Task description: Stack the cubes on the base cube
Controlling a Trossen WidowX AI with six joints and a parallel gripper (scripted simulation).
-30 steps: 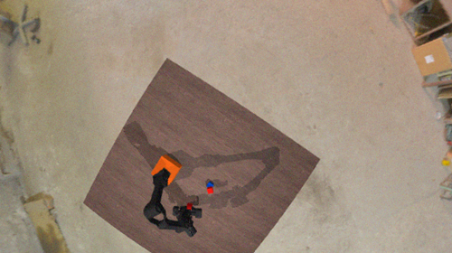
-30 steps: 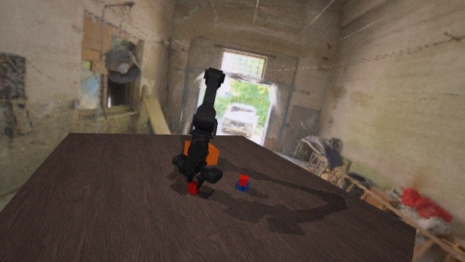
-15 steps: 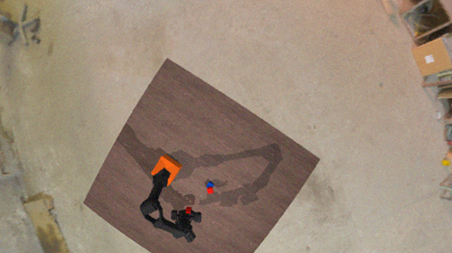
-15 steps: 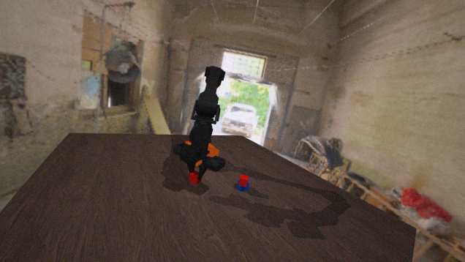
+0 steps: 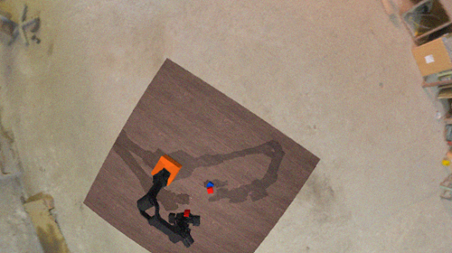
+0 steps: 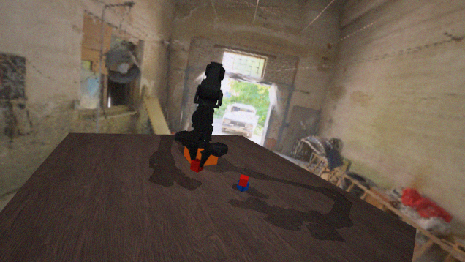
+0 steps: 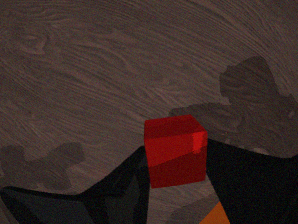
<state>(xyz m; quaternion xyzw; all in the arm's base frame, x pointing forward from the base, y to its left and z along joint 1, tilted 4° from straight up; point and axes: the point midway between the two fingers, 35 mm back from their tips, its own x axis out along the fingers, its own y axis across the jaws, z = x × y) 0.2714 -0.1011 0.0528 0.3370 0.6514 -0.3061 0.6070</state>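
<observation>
The blue cube is 10 mm ahead of my gripper tip, 210 mm to the left of it and 100 mm below it.
</observation>
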